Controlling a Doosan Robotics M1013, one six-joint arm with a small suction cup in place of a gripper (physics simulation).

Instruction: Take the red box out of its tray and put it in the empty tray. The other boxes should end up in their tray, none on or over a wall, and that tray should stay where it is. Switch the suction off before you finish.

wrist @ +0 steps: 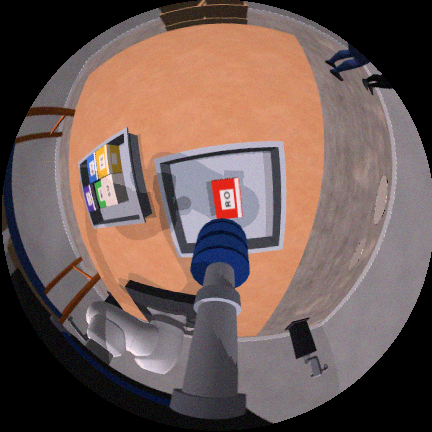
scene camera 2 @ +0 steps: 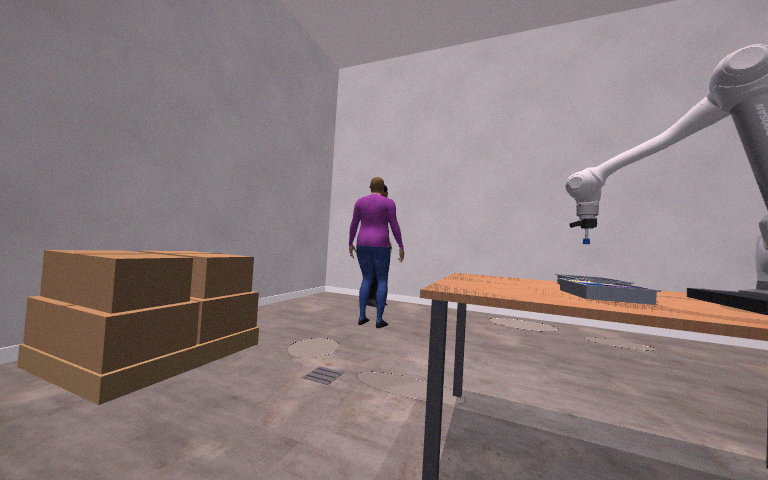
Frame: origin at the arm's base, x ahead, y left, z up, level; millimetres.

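Where they show: end effector, tool point: [wrist: 221, 240] [scene camera 2: 586, 244]; arm's base, origin of the base link: [wrist: 170, 317].
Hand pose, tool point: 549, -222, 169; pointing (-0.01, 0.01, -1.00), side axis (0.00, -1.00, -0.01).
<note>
Each offset is from my tool point to the top centre of the thing, as dx, dy, dz. "*": to the spot under its first point. Level surfaces: height alone.
My suction cup [scene camera 2: 586, 241] [wrist: 221, 230] is blue and hangs well above the table with nothing on it. It is open. The red box {-11, -4, -171} [wrist: 226, 199] lies label up on the floor of the larger-looking grey tray {* -6, -114, -163} [wrist: 283, 200], near its middle and apart from its walls. No other box shows in that tray. The second grey tray {+26, +321, -163} [wrist: 142, 185] [scene camera 2: 623, 293] stands to its left in the wrist view. It holds a blue box {+82, +362, -162} [wrist: 92, 167], a yellow box {+91, +310, -163} [wrist: 108, 159], a purple box {-4, +402, -161} [wrist: 89, 197] and green-and-white contents {+13, +297, -167} [wrist: 106, 192], packed together. Box details in scene camera 2 are too small to tell.
The trays stand on a wooden table {dz -213} [scene camera 2: 509, 290] [wrist: 200, 90], with a narrow gap between them. The white robot base [wrist: 155, 345] is at the lower left in the wrist view. Two people [scene camera 2: 373, 226] stand beyond the table. Stacked cardboard boxes [scene camera 2: 152, 283] stand on the floor.
</note>
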